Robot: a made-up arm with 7 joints. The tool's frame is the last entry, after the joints.
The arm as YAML. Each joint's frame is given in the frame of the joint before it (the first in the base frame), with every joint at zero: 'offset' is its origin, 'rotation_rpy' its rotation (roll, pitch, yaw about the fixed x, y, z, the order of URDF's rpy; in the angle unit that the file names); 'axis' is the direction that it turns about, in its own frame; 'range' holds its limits. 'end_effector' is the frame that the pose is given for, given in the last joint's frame.
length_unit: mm
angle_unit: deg
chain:
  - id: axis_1
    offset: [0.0, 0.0, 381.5]
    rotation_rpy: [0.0, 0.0, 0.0]
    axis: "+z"
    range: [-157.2, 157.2]
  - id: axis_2
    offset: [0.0, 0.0, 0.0]
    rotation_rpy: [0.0, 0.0, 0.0]
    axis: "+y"
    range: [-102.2, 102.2]
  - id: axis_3
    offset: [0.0, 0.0, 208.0]
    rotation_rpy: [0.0, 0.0, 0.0]
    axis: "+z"
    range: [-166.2, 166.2]
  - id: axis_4
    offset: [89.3, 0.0, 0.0]
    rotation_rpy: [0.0, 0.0, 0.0]
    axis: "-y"
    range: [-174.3, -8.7]
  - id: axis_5
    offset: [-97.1, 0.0, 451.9]
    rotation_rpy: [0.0, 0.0, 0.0]
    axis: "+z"
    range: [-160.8, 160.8]
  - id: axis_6
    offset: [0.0, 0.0, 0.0]
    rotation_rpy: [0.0, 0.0, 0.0]
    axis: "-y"
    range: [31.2, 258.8]
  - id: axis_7
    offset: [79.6, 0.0, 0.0]
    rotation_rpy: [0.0, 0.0, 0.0]
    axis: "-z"
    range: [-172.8, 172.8]
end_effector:
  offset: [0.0, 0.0, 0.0]
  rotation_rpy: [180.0, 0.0, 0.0]
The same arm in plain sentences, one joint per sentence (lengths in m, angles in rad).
The arm has seven revolute joints in a row. What follows holds with every joint at zero, and every direction is one of the base frame's.
Joint 1 is mounted 0.3815 m along +z from the base frame's origin and rotates about +z, from -2.7437 to 2.7437 rad.
Joint 2 is mounted at the same point as joint 1 and rotates about +y, from -1.7837 to 1.7837 rad.
Joint 3 is mounted 0.208 m along +z from joint 2 and rotates about +z, from -2.9007 to 2.9007 rad.
Joint 4 is mounted 0.0893 m along +x from joint 3 and rotates about -y, from -3.0421 to -0.1518 rad.
Joint 5 is mounted 0.0971 m along -x and 0.4519 m along +z from joint 4 and rotates about +z, from -2.8065 to 2.8065 rad.
Joint 6 is mounted at the same point as joint 5 and rotates about -y, from 0.5445 to 4.5169 rad.
Joint 7 is mounted 0.0796 m along +x from joint 6 and rotates about -z, from -3.0159 to 3.0159 rad.
The tool frame, which is the frame that the pose is given for, is mounted at the same point as joint 7; its axes are the base frame's turned by roll 3.1416, pitch 0 and yaw 0 rad (as in URDF: about the fixed x, then y, then z).

